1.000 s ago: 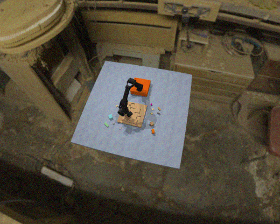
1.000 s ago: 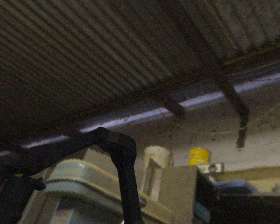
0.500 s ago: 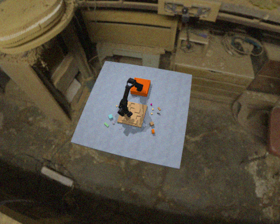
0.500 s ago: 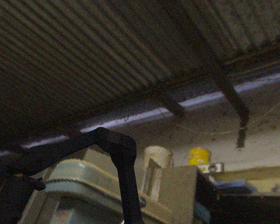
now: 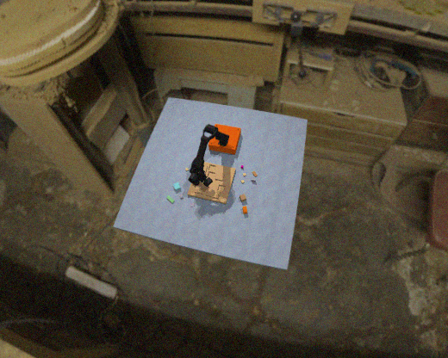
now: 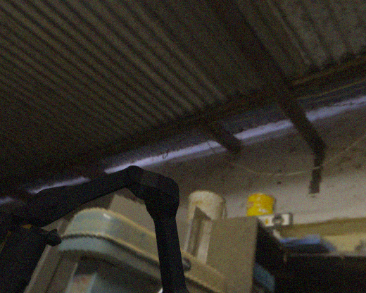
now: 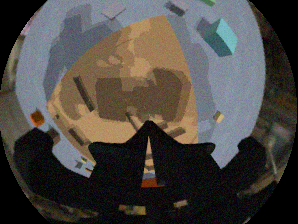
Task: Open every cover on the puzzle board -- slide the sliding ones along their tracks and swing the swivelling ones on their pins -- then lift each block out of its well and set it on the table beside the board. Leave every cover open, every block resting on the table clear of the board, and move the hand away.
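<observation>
The tan puzzle board lies 20 mm behind my gripper tip and 50 mm to the left of it. From my gripper tip the other things lie so: magenta piece 230 mm behind, 230 mm to the left, 10 mm below; then green block 220 mm ahead, 160 mm to the right, 20 mm below; then cyan block 110 mm ahead, 160 mm to the right, 10 mm below.
</observation>
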